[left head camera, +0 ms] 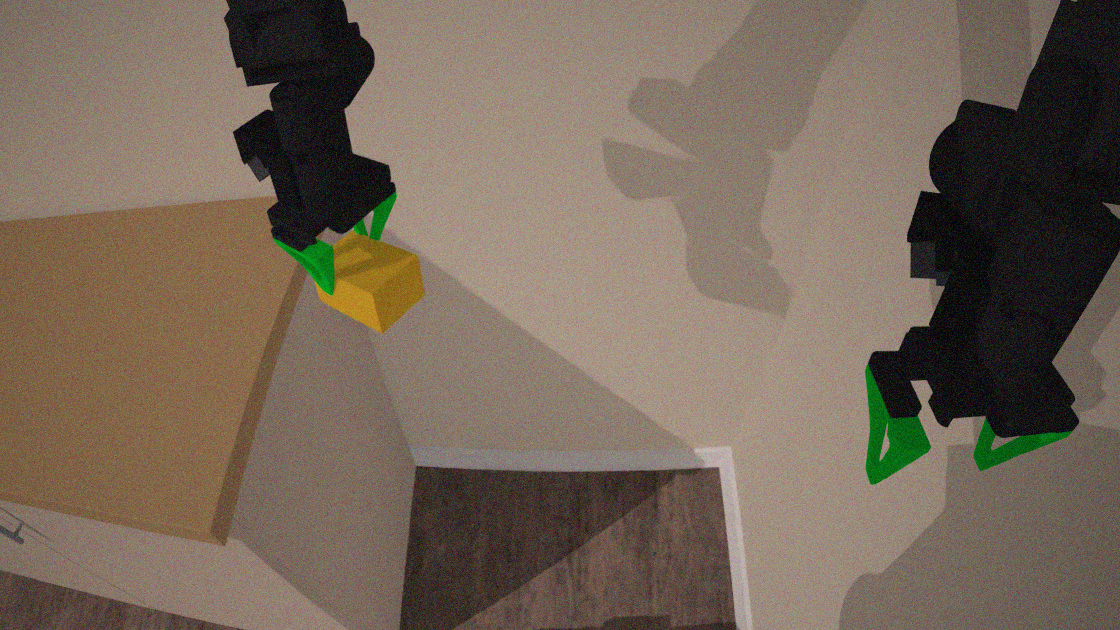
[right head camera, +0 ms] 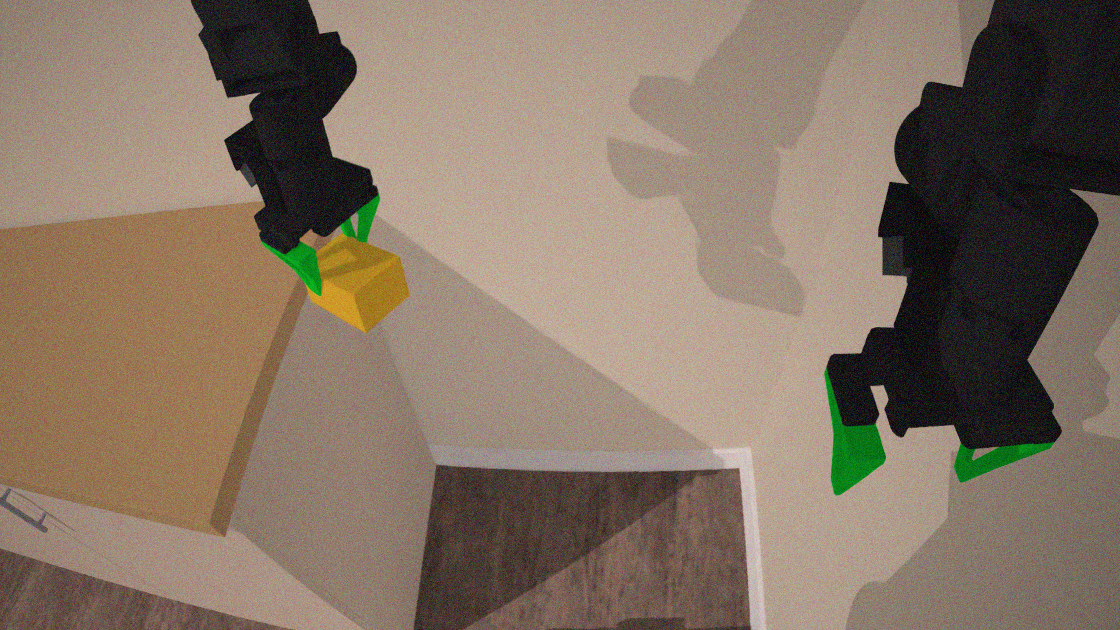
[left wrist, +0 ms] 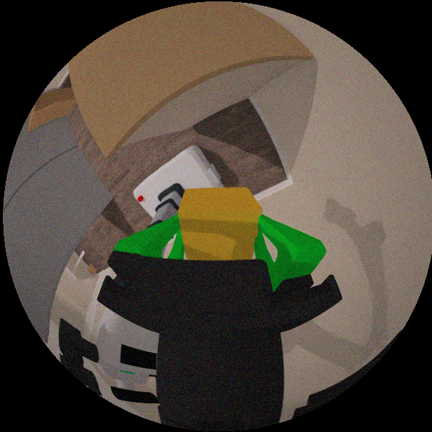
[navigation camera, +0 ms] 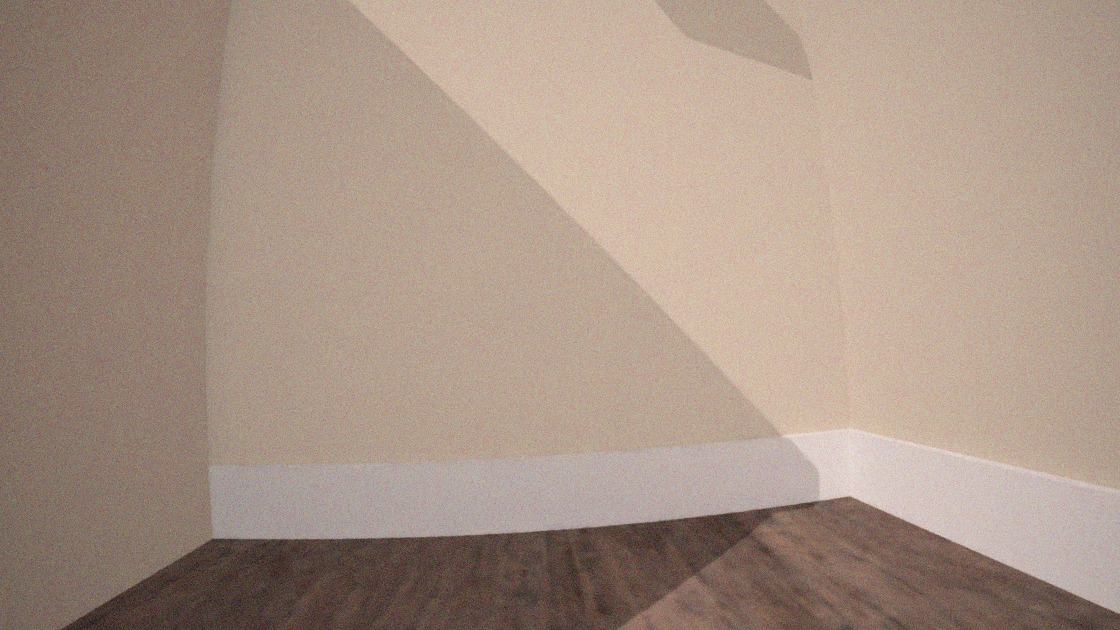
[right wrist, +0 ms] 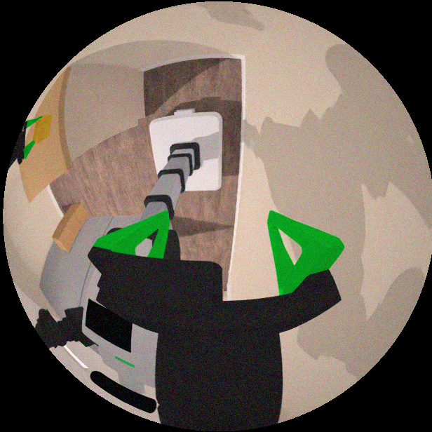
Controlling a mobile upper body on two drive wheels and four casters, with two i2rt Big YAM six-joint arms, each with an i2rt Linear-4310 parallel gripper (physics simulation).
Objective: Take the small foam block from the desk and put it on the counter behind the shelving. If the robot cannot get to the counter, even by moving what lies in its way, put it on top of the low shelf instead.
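Places are measured from the left arm's base along level axes (x up, y back, z right), in millimetres.
Pixels of known places: left gripper, fingertip midpoint: (left head camera: 349, 272) (right head camera: 338, 273); right gripper, fingertip midpoint: (left head camera: 926, 469) (right head camera: 899, 480).
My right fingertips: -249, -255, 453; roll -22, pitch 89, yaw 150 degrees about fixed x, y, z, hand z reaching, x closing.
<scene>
Behind a point stands the place of what it marks, as x, y, z.
The yellow foam block (left head camera: 399, 289) @(-307, -467, 64) (right head camera: 368, 297) @(-303, -453, 55) (left wrist: 220, 205) (right wrist: 43, 129) is held between the green fingers of my left gripper (left head camera: 352, 266) @(-319, -501, 3) (right head camera: 340, 266) @(-319, -501, 3) (left wrist: 219, 215), which is shut on it. In both head views the block overlaps the right edge of the wood-topped counter (left head camera: 156, 352) @(-500, -528, -370) (right head camera: 156, 352) @(-500, -523, -393) (left wrist: 200, 40) (right wrist: 45, 165), near its far corner. I cannot tell the block's height over the top. My right gripper (left head camera: 927, 475) @(-249, -255, 453) (right head camera: 899, 487) @(-249, -255, 453) (right wrist: 218, 215) is open and empty, well to the right of the counter. Shelving cannot be made out.
The counter's pale side panel (left head camera: 313, 454) @(-733, -524, -180) (navigation camera: 101, 274) @(-1103, -729, -183) borders a narrow floor recess (left head camera: 509, 532) (navigation camera: 469, 579). Beige walls (left head camera: 509, 156) @(-456, -900, 118) (navigation camera: 979, 235) @(-1104, -694, 657) with white baseboards (navigation camera: 509, 493) @(-1361, -888, 189) close it off. My white base (left wrist: 175, 175) (right wrist: 210, 175) stands on the floor beside the right-hand wall.
</scene>
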